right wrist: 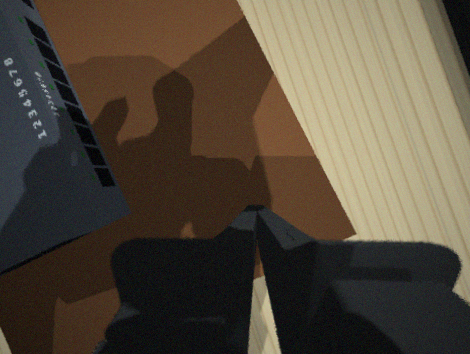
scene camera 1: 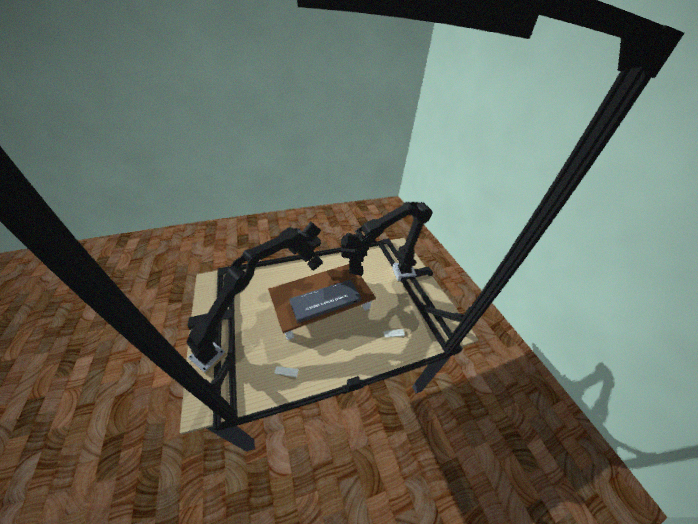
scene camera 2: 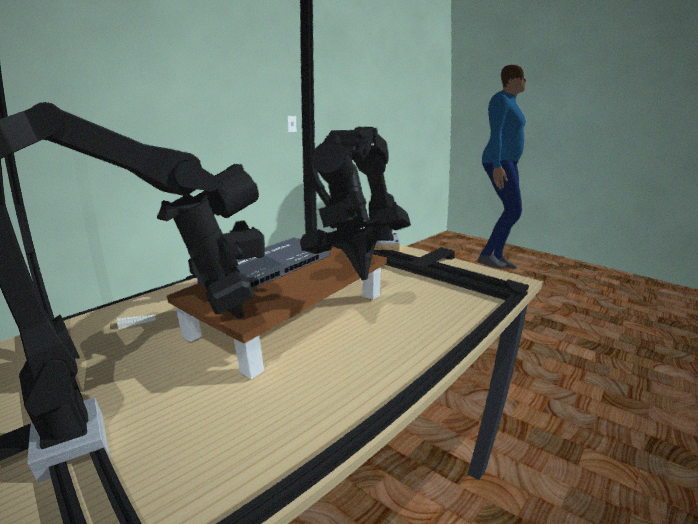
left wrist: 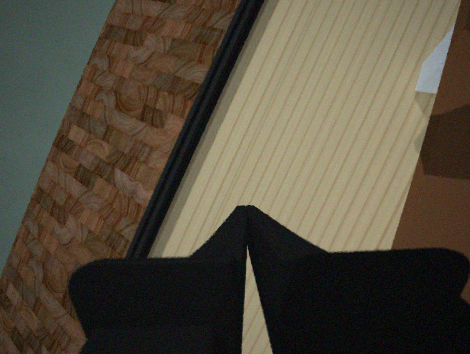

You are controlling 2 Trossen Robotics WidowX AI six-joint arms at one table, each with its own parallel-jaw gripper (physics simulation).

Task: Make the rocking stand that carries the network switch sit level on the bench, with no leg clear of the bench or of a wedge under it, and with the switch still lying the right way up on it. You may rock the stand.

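Frame: origin at the left arm's base, x ahead, y left, z up, level; metres.
Seen in the pictures: left gripper, fingertip midpoint: (scene camera 1: 308, 256) (scene camera 2: 364, 279) (left wrist: 244, 213); right gripper, fingertip midpoint: (right wrist: 255, 212) (scene camera 2: 241, 316); left arm's base, origin of the base link: (scene camera 1: 206, 354) (scene camera 2: 383, 237); right arm's base, origin of the base link: (scene camera 1: 404, 268) (scene camera 2: 63, 427).
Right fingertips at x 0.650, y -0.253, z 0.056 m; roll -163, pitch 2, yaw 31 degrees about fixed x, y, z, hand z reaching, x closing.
Pixels of each thing's top centre, then the offset from my right fingertips to it. Level surfaces: height alone.
- brown board, middle of its top: (right wrist: 38, 18) (scene camera 2: 283, 275) (scene camera 1: 321, 293) dy +0.034, dx -0.186, dz -0.001 m
- dark grey switch, middle of its top: (scene camera 2: 266, 257) (scene camera 1: 325, 298) dy -0.009, dx -0.216, dz +0.027 m
- wooden bench, its level: dz -0.101 m
The stand, a brown board (scene camera 1: 279, 301) (scene camera 2: 293, 296) (left wrist: 435, 210) (right wrist: 215, 30) on white legs, carries the dark grey switch (scene camera 1: 324, 301) (scene camera 2: 281, 259) (right wrist: 25, 165), lettered face up. I cannot tell whether any leg is clear of the bench. Two pale wedges, one (scene camera 1: 286, 372) at the lower left and one (scene camera 1: 394, 333) (scene camera 2: 135, 320) to the right in scene camera 1, lie apart from the stand. My right gripper (scene camera 1: 356, 272) (scene camera 2: 239, 313) (right wrist: 255, 212) is shut, tips over a board corner; contact is unclear. My left gripper (scene camera 1: 315, 265) (scene camera 2: 363, 276) (left wrist: 244, 213) is shut beside the board's long edge.
A black frame rail (scene camera 1: 304, 404) (scene camera 2: 389, 414) (left wrist: 185, 150) runs along the edges of the wooden bench (scene camera 1: 253, 349) (scene camera 2: 315, 366) (left wrist: 300, 125). Black uprights rise at its corners. A person (scene camera 2: 505, 129) in blue stands on the floor beyond the bench.
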